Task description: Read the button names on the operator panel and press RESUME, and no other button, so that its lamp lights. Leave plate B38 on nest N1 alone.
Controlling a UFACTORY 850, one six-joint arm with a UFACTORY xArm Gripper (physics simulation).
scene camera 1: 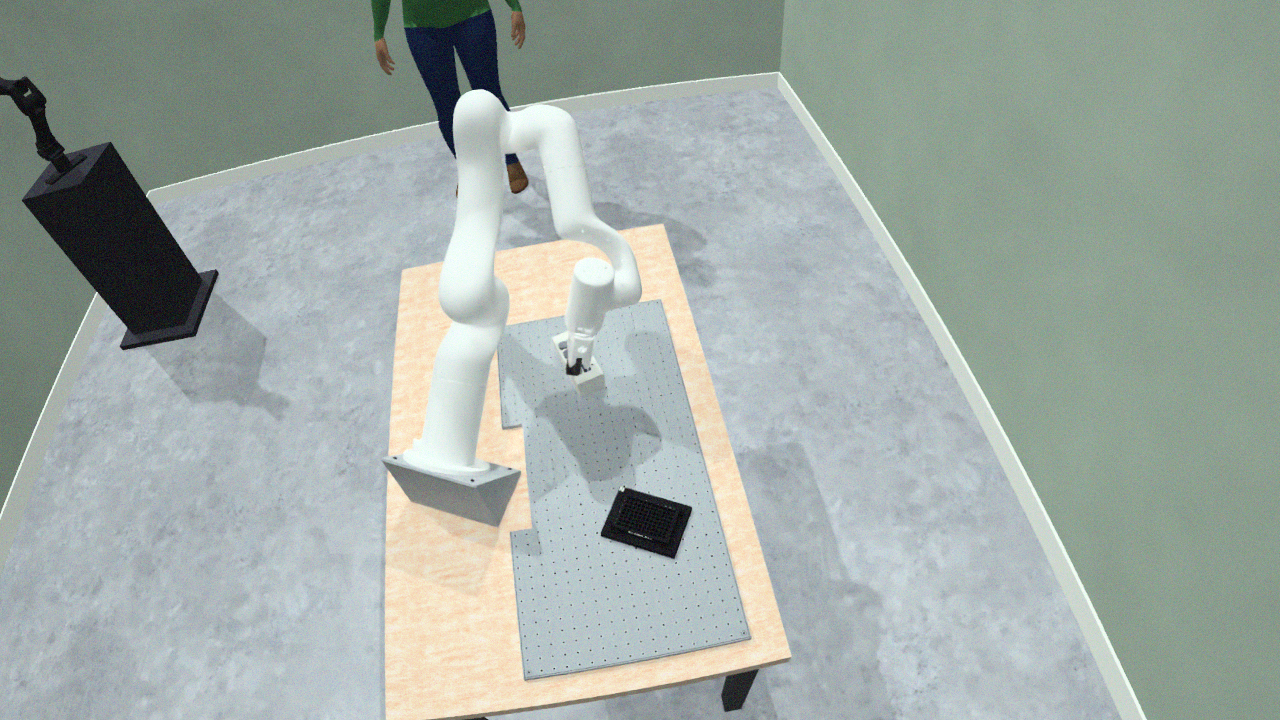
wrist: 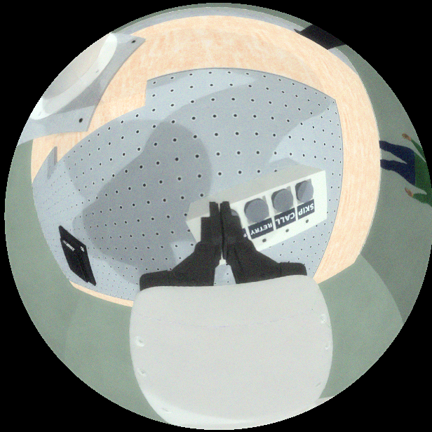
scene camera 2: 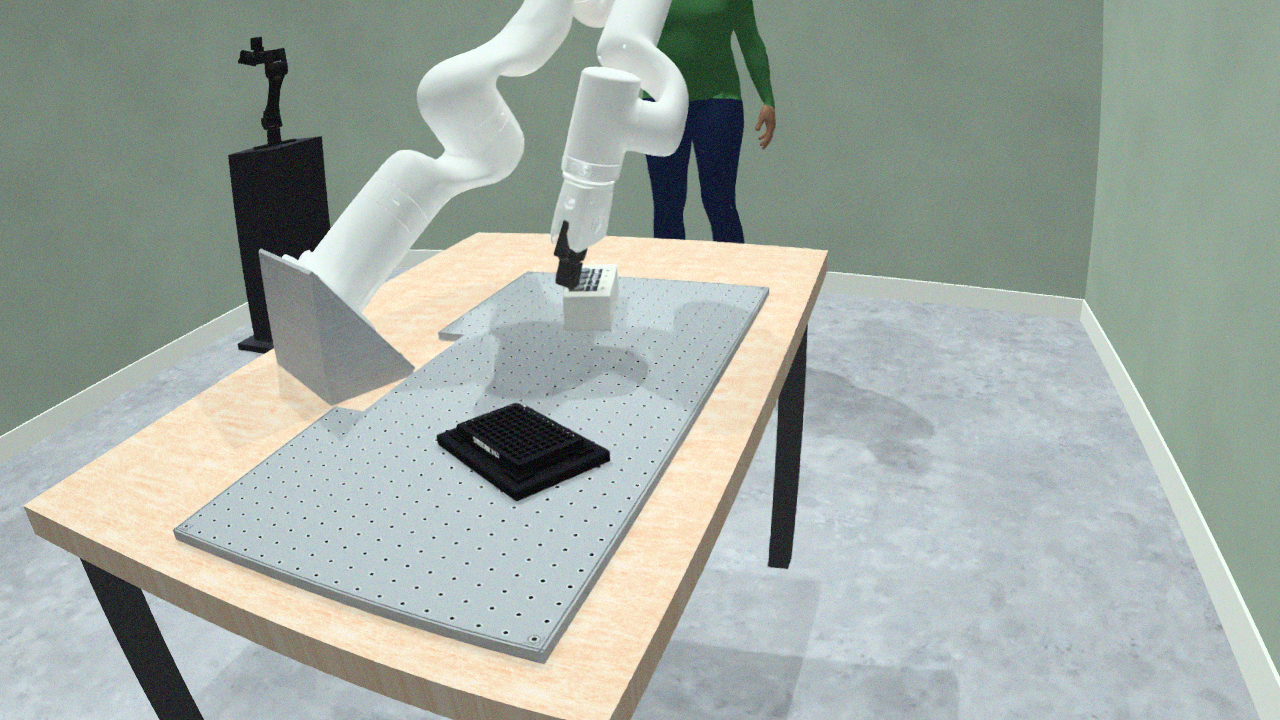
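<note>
The white operator panel [scene camera 1: 590, 379] [scene camera 2: 588, 313] [wrist: 280, 181] stands at the far end of the perforated board. In the wrist view its labels appear upside down: the RETRY button [wrist: 256, 210], the CALL button [wrist: 283, 200] and the SKIP button [wrist: 304, 190]. Their small lamps look dark. My gripper [scene camera 1: 573, 368] [scene camera 2: 569, 282] [wrist: 218, 214] is shut and empty, with its tips over the panel's end beyond RETRY. The fingers hide that end; no RESUME label is readable, and I cannot tell whether they touch. The black plate [scene camera 1: 646, 517] [scene camera 2: 519, 431] sits on its black nest [scene camera 2: 519, 488].
The grey perforated board [scene camera 1: 626, 608] [scene camera 2: 358, 555] [wrist: 225, 95] lies on the wooden table [scene camera 1: 438, 626] [scene camera 2: 116, 483]. My arm's grey wedge base [scene camera 1: 456, 492] [scene camera 2: 313, 331] is at the table's side. A person [scene camera 1: 452, 53] [scene camera 2: 707, 125] stands beyond the table. A black pedestal [scene camera 1: 116, 241] [scene camera 2: 281, 205] carries another arm.
</note>
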